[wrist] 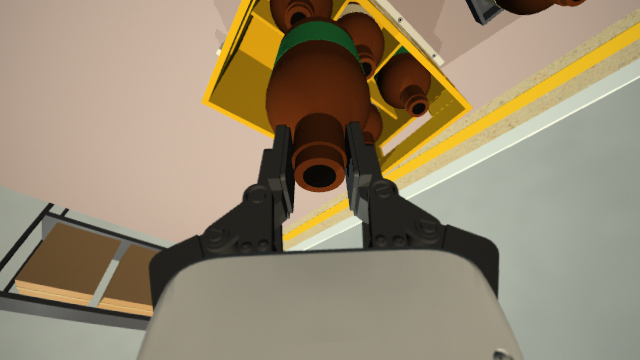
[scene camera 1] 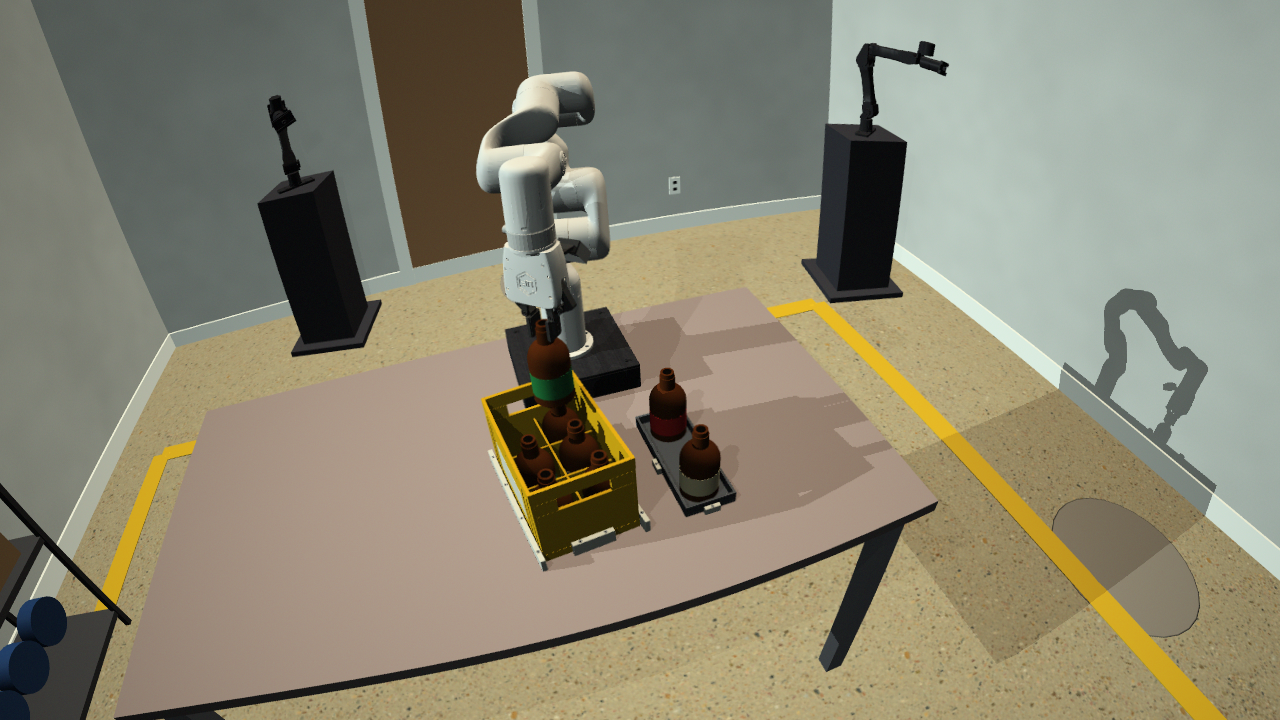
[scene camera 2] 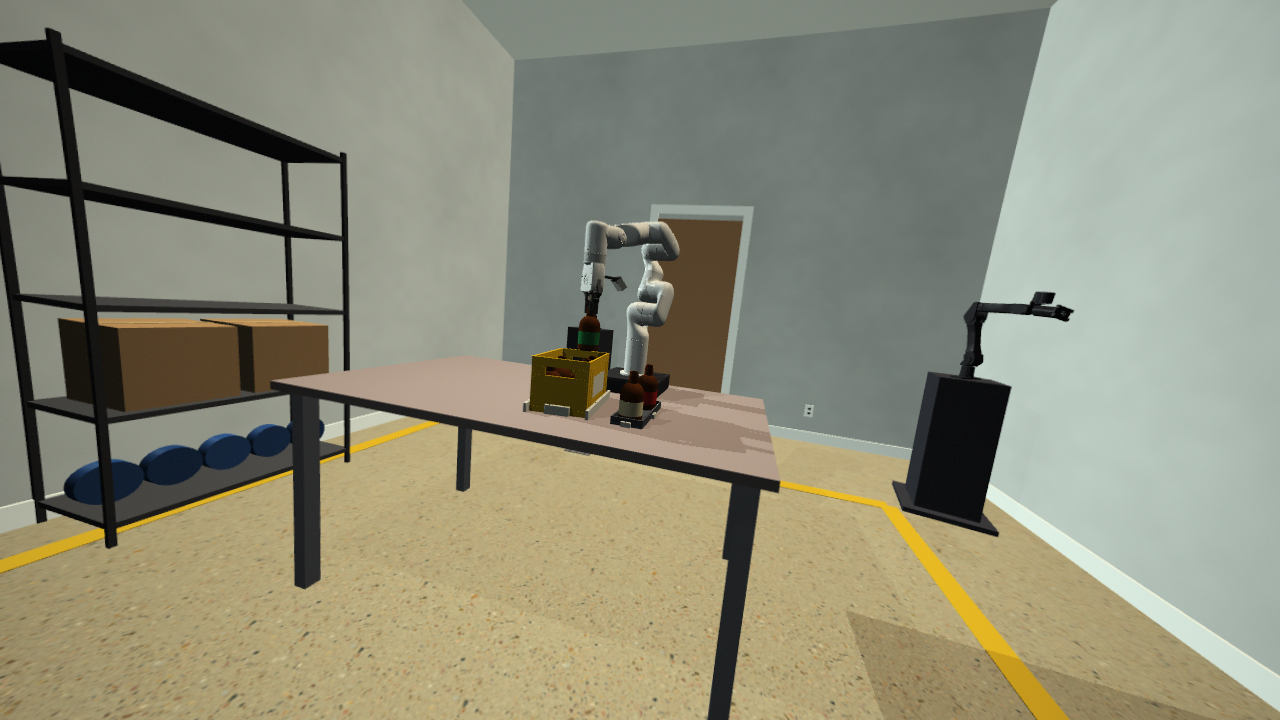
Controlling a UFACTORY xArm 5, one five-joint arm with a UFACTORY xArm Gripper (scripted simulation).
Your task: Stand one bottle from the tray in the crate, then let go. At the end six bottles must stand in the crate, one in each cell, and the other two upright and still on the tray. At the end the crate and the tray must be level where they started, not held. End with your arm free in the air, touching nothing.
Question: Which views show the crate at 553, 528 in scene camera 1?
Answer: The wrist view, scene camera 1 and scene camera 2: all of them.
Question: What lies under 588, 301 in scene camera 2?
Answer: My gripper.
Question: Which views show my gripper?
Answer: The wrist view, scene camera 1 and scene camera 2: all of them.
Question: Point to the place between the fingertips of my gripper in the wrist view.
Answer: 318, 143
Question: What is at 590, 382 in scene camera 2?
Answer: A crate.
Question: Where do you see a crate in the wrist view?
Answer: At 245, 74
